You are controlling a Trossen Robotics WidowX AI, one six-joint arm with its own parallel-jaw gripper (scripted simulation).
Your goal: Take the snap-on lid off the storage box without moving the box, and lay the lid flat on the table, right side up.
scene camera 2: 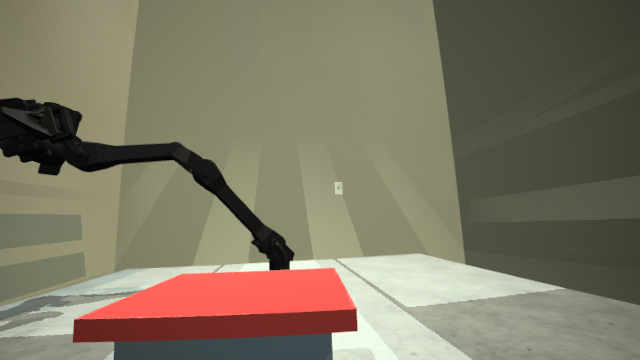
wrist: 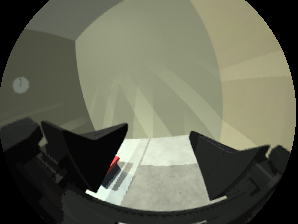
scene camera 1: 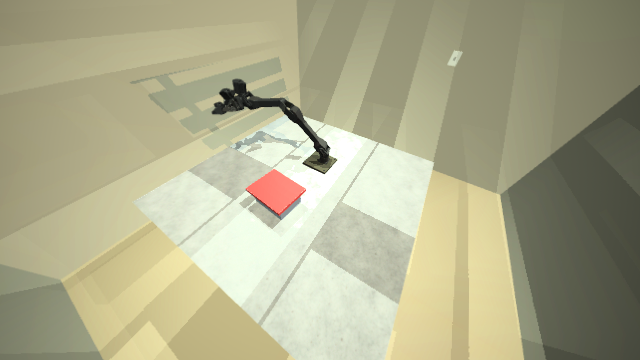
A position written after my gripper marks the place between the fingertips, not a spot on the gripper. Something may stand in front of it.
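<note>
My gripper (wrist: 159, 131) open, holding nothing. Red lid (scene camera 2: 190, 306), visible to me also at (scene camera 1: 278, 192).
</note>
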